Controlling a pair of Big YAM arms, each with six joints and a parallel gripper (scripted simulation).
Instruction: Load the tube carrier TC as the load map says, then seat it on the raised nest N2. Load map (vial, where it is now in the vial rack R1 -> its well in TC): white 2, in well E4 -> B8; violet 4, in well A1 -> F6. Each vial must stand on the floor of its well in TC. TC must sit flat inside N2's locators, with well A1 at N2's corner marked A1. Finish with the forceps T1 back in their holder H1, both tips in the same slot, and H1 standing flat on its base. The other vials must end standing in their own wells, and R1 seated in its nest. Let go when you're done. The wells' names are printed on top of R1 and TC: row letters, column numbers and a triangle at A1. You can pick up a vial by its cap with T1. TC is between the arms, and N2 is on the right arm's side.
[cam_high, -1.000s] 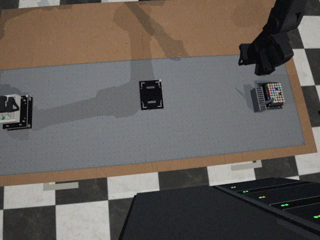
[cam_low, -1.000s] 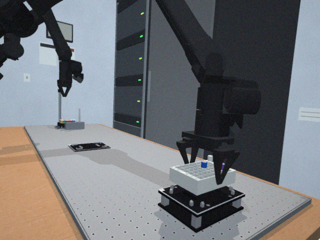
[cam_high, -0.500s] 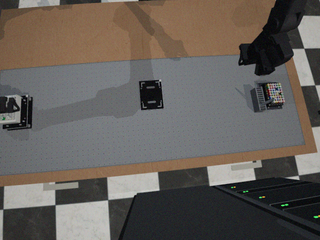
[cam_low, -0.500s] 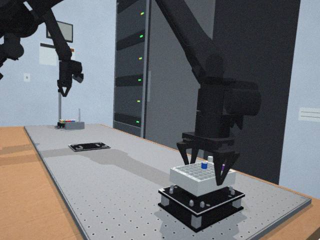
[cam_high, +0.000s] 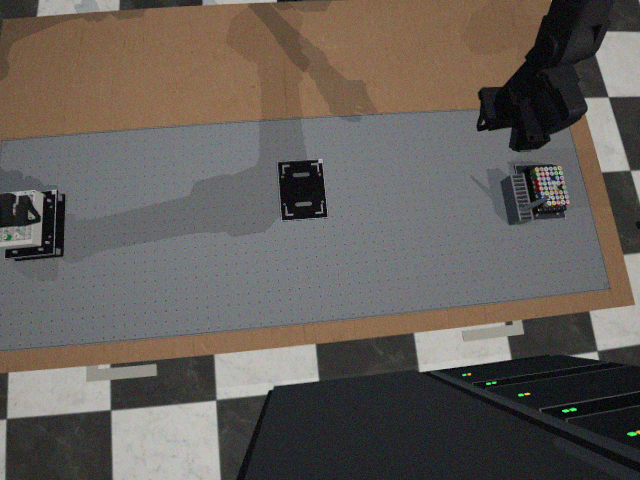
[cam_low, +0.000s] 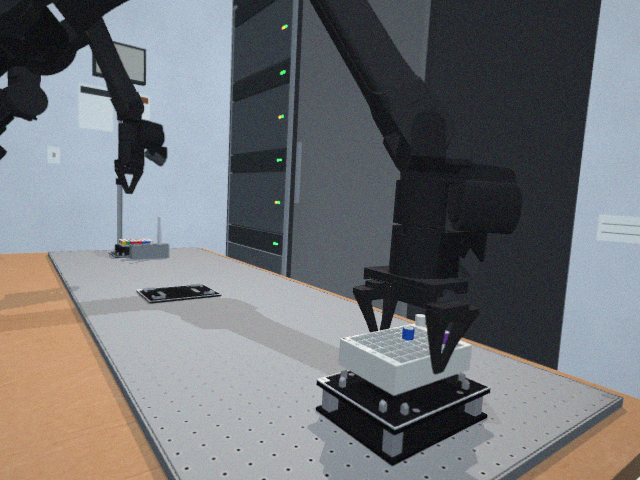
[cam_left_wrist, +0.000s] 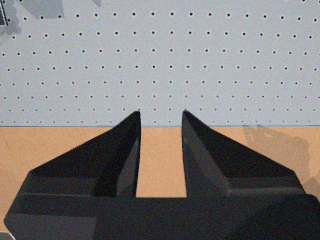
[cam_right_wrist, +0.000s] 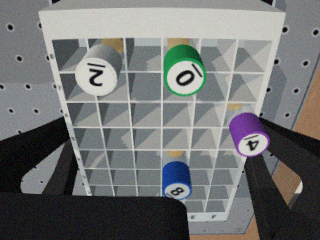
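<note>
My right gripper is now 40 mm above the raised nest N2. The rest, counted from my right hand: grey holder H1: 1230 mm to the left, 60 mm below, 10 mm ahead; then tube carrier TC: right at my right hand.
</note>
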